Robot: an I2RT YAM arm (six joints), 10 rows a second.
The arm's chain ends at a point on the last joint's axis. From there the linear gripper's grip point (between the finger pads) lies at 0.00 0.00 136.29 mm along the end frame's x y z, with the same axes.
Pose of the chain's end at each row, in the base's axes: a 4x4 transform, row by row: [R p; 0 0 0 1], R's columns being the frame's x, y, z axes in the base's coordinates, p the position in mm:
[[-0.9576 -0.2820 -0.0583 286.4], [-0.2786 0.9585 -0.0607 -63.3], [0.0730 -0.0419 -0.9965 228.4], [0 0 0 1]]
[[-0.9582 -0.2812 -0.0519 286.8], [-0.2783 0.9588 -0.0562 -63.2], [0.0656 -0.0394 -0.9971 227.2], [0 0 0 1]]
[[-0.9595 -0.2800 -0.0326 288.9], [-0.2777 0.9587 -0.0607 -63.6], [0.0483 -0.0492 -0.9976 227.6], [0 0 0 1]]
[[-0.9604 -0.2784 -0.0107 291.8], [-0.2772 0.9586 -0.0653 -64.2], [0.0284 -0.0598 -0.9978 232.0], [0 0 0 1]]
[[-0.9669 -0.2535 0.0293 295.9], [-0.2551 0.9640 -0.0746 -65.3], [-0.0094 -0.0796 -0.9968 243.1], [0 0 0 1]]
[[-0.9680 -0.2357 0.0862 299.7], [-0.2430 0.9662 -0.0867 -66.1], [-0.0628 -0.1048 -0.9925 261.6], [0 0 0 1]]
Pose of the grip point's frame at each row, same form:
[[-0.9576 -0.2820 -0.0583 278.5], [-0.2786 0.9585 -0.0607 -71.6], [0.0730 -0.0419 -0.9965 92.6], [0 0 0 1]]
[[-0.9582 -0.2812 -0.0519 279.7], [-0.2783 0.9588 -0.0562 -70.9], [0.0656 -0.0394 -0.9971 91.3], [0 0 0 1]]
[[-0.9595 -0.2800 -0.0326 284.5], [-0.2777 0.9587 -0.0607 -71.9], [0.0483 -0.0492 -0.9976 91.6], [0 0 0 1]]
[[-0.9604 -0.2784 -0.0107 290.3], [-0.2772 0.9586 -0.0653 -73.1], [0.0284 -0.0598 -0.9978 96.0], [0 0 0 1]]
[[-0.9669 -0.2535 0.0293 299.9], [-0.2551 0.9640 -0.0746 -75.5], [-0.0094 -0.0796 -0.9968 107.2], [0 0 0 1]]
[[-0.9680 -0.2357 0.0862 311.4], [-0.2430 0.9662 -0.0867 -77.9], [-0.0628 -0.1048 -0.9925 126.3], [0 0 0 1]]

